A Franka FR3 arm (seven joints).
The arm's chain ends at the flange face. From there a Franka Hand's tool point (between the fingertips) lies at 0.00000 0.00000 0.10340 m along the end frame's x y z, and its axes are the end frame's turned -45 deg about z.
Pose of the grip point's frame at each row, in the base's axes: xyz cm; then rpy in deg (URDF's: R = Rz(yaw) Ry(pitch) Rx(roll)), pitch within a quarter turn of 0, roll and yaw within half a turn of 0:
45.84, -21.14, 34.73, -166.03, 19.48, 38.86
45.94, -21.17, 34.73, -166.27, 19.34, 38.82
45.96, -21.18, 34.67, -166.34, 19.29, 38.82
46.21, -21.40, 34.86, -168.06, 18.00, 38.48
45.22, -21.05, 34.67, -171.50, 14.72, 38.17
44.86, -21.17, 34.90, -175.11, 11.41, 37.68
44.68, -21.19, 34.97, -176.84, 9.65, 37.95
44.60, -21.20, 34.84, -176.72, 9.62, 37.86
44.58, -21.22, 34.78, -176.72, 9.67, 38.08
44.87, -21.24, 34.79, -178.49, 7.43, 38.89
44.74, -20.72, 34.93, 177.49, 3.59, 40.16
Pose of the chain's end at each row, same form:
50.01, -20.98, 44.19, 175.32, 23.37, -9.52
50.07, -21.00, 44.21, 175.27, 23.11, -9.50
50.08, -21.00, 44.15, 175.26, 23.03, -9.48
49.99, -21.13, 44.48, 175.12, 20.96, -9.32
48.21, -20.65, 44.56, 175.30, 16.31, -8.60
47.01, -20.62, 45.00, 175.27, 11.48, -8.28
46.40, -20.58, 45.15, 175.35, 9.03, -7.68
46.33, -20.61, 45.02, 175.45, 9.09, -7.78
46.31, -20.62, 44.96, 175.42, 9.13, -7.56
46.08, -20.61, 45.04, 175.79, 6.31, -6.44
44.94, -19.96, 45.24, 175.69, 0.77, -4.79

